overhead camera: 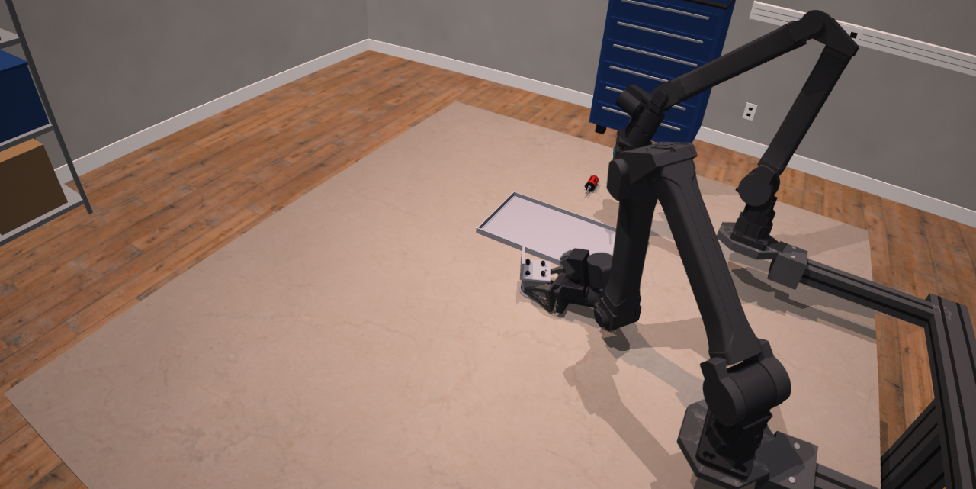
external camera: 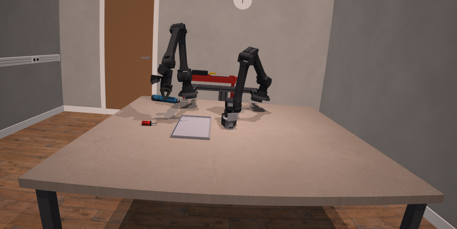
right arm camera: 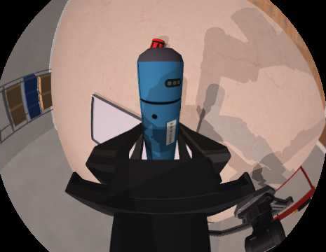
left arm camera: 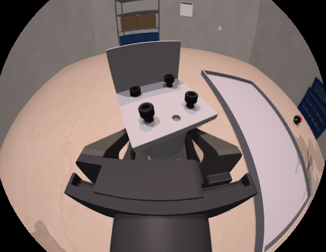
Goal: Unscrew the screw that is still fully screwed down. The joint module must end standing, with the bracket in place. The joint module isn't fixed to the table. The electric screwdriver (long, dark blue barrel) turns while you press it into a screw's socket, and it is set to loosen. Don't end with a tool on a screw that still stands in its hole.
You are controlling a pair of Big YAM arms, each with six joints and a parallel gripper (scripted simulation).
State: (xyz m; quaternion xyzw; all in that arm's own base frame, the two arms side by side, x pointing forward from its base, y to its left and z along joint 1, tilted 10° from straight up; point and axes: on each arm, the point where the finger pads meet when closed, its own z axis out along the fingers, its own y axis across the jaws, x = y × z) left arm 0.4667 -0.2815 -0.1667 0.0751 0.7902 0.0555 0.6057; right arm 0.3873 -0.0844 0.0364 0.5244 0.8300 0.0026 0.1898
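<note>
Now: the joint module 10 mm above my left hand. From my left hand the other things lie so: flat grey tray: 230 mm to the right, 20 mm below; then red-handled screwdriver: 510 mm to the right, 10 mm below; then grey l-shaped bracket: 50 mm above.
</note>
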